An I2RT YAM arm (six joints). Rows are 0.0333 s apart.
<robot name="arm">
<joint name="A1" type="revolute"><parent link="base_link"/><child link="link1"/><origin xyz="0.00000 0.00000 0.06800" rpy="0.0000 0.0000 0.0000"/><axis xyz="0 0 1"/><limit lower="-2.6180" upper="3.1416"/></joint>
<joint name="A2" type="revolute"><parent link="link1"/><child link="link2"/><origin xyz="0.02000 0.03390 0.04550" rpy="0.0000 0.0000 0.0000"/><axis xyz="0 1 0"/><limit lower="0.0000" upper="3.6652"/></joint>
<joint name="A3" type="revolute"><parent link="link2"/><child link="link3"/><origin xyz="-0.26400 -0.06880 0.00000" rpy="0.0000 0.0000 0.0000"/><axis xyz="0 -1 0"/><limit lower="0.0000" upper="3.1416"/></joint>
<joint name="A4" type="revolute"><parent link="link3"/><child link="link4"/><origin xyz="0.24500 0.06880 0.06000" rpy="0.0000 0.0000 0.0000"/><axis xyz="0 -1 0"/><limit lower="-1.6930" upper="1.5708"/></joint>
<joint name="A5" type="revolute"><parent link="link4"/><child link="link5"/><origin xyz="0.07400 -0.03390 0.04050" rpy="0.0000 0.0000 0.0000"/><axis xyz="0 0 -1"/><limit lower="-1.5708" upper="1.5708"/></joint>
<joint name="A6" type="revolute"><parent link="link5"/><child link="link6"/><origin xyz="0.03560 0.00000 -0.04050" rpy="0.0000 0.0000 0.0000"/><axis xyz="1 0 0"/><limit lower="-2.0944" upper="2.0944"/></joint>
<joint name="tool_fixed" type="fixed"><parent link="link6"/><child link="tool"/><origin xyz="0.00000 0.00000 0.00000" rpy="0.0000 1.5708 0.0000"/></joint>
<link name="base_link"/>
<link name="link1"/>
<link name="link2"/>
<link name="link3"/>
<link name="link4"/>
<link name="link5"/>
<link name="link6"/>
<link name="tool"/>
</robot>
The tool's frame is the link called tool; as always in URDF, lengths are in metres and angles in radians.
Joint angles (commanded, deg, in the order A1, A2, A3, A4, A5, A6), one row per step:
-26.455, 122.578, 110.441, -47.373, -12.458, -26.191
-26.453, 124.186, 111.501, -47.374, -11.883, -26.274
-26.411, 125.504, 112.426, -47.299, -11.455, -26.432
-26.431, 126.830, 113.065, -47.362, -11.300, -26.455
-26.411, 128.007, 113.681, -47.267, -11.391, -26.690
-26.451, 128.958, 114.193, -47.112, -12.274, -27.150
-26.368, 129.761, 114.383, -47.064, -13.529, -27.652
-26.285, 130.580, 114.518, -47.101, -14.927, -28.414
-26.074, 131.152, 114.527, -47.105, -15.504, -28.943
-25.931, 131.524, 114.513, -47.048, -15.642, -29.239
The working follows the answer.
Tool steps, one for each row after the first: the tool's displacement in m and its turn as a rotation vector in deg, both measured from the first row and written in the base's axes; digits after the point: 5 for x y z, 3 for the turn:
0.00467, -0.00269, -0.00708, -0.245, 0.715, -0.217
0.00874, -0.00462, -0.01262, -0.519, 1.171, -0.254
0.01196, -0.00651, -0.01997, -0.320, 1.904, -0.325
0.01520, -0.00787, -0.02615, -0.166, 2.293, -0.055
0.01787, -0.00898, -0.03096, 0.409, 2.211, 0.731
0.02010, -0.00844, -0.03635, 1.378, 2.222, 1.852
0.02209, -0.00769, -0.04223, 2.401, 2.299, 3.250
0.02380, -0.00613, -0.04683, 2.837, 2.563, 4.179
0.02492, -0.00521, -0.04991, 2.943, 2.795, 4.635

Tool pose at each row, in the base's axes (x y z in m, rotation vector in deg; rounded; the steps above come from the unrounded poses):
0.42373, -0.20227, 0.24939, -4.042, 147.301, -3.391
0.42840, -0.20497, 0.24231, -3.888, 148.023, -3.773
0.43248, -0.20689, 0.23676, -3.965, 148.475, -4.134
0.43569, -0.20878, 0.22942, -3.832, 149.214, -3.888
0.43893, -0.21014, 0.22324, -4.141, 149.593, -3.578
0.44160, -0.21125, 0.21842, -4.938, 149.475, -2.536
0.44383, -0.21071, 0.21303, -6.023, 149.419, -0.851
0.44582, -0.20997, 0.20716, -7.449, 149.383, 1.010
0.44754, -0.20840, 0.20256, -8.503, 149.561, 1.940
0.44866, -0.20748, 0.19948, -9.070, 149.748, 2.262

